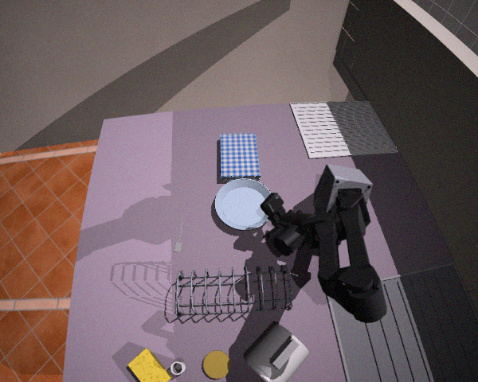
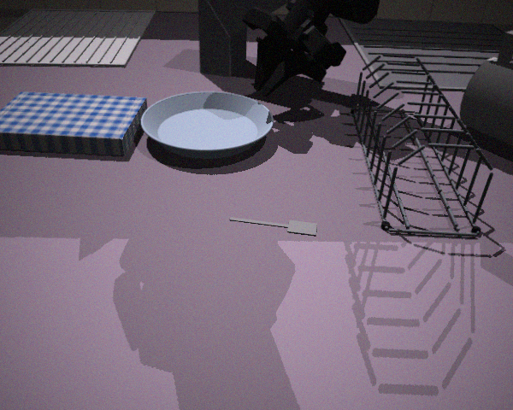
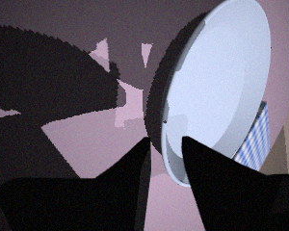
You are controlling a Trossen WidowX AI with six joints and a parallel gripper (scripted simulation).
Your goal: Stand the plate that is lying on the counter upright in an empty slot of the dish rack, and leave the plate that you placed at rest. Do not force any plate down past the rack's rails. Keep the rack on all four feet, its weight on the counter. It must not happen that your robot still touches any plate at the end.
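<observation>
Right now my hand is 10 cm short of the pale blue plate, 8 cm to the left of it and 5 cm above it. Round my hand: yellow disc: 15 cm ahead, 42 cm to the left, 6 cm below; then small spatula: 30 cm ahead, 6 cm to the left, 7 cm below; then white toaster: 40 cm to the left, 1 cm below.
</observation>
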